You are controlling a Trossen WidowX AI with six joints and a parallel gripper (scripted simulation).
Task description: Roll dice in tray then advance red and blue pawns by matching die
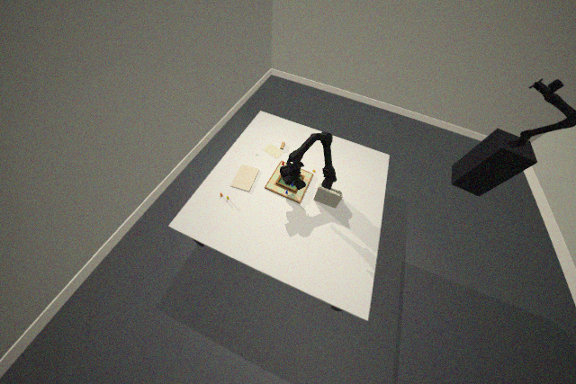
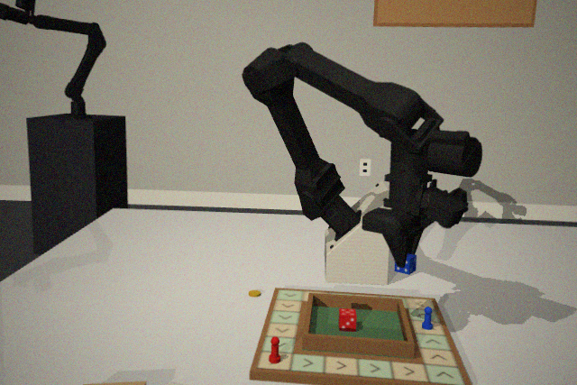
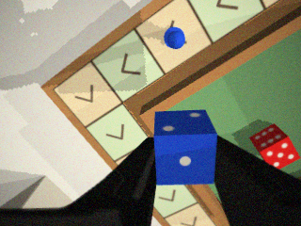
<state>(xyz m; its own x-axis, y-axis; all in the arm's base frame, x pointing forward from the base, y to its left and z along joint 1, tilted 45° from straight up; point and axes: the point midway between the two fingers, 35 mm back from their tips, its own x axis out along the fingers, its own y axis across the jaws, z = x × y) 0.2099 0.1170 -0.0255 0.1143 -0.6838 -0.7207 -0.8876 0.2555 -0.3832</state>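
My gripper tip is 18 cm to the left of the red pawn, 17 cm short of it and 8 cm above it. From my gripper tip the other things lie so: blue pawn 8 cm below, 4 cm to the left, 2 cm ahead; then yellow token 26 cm to the right, 10 cm below, 7 cm behind; then green tray 10 cm below, 7 cm to the right, 5 cm ahead.
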